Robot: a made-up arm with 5 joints. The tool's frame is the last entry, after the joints.
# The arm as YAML. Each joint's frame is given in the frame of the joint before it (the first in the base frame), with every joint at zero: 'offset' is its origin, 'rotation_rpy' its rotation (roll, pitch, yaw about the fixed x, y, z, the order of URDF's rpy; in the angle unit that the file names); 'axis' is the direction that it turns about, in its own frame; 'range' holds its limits. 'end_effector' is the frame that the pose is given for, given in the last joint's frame.
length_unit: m
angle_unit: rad
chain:
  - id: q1
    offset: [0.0, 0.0, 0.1]
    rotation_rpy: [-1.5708, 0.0, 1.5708]
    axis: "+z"
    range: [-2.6, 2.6]
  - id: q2
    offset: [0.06, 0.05, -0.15]
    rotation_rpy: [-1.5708, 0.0, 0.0]
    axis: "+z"
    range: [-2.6, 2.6]
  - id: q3
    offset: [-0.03, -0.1, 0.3]
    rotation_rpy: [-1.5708, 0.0, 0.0]
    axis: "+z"
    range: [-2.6, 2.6]
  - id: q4
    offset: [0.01, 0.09, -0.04]
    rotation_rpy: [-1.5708, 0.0, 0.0]
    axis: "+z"
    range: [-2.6, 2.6]
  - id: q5
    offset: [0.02, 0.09, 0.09]
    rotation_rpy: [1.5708, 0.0, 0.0]
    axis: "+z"
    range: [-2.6, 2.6]
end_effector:
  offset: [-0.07, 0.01, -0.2]
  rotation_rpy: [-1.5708, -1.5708, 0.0]
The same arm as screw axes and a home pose.
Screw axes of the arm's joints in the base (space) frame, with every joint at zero. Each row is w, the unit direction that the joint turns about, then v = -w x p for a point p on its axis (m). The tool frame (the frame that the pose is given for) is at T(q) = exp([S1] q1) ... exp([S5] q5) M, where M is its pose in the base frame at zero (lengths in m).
S1 = (-1, 0, 0, 0, -0.1, 0)
S2 = (0, 0, -1, -0.06, 0.15, 0)
S3 = (1, 0, 0, 0, -0.25, -0.03)
S4 = (0, 0, 1, 0.04, -0.01, 0)
S5 = (1, 0, 0, 0, -0.07, -0.06)
M: xyz -0.28 -0.01 -0.06 (m) quaternion w x y z 1 -0.000002 -0.000006 0
Joint limits (deg, base to tool): -148.97..148.97 -148.97..148.97 -148.97..148.97 -148.97..148.97 -148.97..148.97

